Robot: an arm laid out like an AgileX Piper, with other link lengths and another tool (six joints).
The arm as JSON. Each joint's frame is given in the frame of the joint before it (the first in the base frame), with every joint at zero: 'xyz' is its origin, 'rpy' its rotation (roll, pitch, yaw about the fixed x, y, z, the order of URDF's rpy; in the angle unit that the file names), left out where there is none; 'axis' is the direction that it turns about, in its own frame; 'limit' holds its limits. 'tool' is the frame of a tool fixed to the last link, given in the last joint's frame.
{
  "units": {
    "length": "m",
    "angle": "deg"
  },
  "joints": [
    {
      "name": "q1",
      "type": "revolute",
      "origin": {
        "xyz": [
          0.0,
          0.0,
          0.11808
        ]
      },
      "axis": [
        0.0,
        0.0,
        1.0
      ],
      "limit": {
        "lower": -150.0,
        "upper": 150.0
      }
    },
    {
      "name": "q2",
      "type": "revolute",
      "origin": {
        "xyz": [
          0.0,
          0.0,
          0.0
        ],
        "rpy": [
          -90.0,
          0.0,
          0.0
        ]
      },
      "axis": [
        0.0,
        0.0,
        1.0
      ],
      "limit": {
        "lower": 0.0,
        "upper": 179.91
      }
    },
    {
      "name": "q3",
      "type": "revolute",
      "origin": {
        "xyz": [
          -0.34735,
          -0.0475,
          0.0
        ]
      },
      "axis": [
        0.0,
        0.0,
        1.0
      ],
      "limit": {
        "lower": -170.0,
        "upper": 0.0
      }
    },
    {
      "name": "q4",
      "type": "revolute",
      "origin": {
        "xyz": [
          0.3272,
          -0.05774,
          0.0
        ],
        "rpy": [
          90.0,
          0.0,
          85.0
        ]
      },
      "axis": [
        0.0,
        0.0,
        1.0
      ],
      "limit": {
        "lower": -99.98,
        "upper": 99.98
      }
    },
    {
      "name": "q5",
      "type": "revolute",
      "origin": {
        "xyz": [
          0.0,
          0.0,
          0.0
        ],
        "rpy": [
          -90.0,
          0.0,
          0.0
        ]
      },
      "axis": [
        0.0,
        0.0,
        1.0
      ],
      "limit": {
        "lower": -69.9,
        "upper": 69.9
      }
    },
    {
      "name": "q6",
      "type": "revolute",
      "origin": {
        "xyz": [
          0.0,
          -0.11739,
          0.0
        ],
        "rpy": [
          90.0,
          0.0,
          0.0
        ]
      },
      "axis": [
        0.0,
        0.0,
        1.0
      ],
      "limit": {
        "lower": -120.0,
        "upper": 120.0
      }
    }
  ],
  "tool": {
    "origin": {
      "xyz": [
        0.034,
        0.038,
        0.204
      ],
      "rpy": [
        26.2,
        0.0,
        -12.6
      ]
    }
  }
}
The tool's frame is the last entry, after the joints.
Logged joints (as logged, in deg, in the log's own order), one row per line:
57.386 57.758 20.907 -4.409 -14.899 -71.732
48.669 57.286 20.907 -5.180 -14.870 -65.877
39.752 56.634 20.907 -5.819 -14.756 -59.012
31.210 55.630 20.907 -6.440 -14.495 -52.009
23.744 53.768 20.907 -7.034 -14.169 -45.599
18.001 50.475 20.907 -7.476 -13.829 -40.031
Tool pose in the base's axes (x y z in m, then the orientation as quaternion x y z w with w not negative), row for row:
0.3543 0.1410 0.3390 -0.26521 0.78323 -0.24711 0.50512
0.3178 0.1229 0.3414 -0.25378 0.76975 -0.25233 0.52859
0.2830 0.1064 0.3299 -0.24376 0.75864 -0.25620 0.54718
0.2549 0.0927 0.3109 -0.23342 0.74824 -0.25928 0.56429
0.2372 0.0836 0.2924 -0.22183 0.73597 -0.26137 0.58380
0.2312 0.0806 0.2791 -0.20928 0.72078 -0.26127 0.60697
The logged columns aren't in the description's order. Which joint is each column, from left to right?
Columns, left to right: q2, q5, q1, q4, q6, q3.
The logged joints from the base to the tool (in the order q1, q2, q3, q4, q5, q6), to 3 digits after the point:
20.907 57.386 -71.732 -4.409 57.758 -14.899
20.907 48.669 -65.877 -5.180 57.286 -14.870
20.907 39.752 -59.012 -5.819 56.634 -14.756
20.907 31.210 -52.009 -6.440 55.630 -14.495
20.907 23.744 -45.599 -7.034 53.768 -14.169
20.907 18.001 -40.031 -7.476 50.475 -13.829

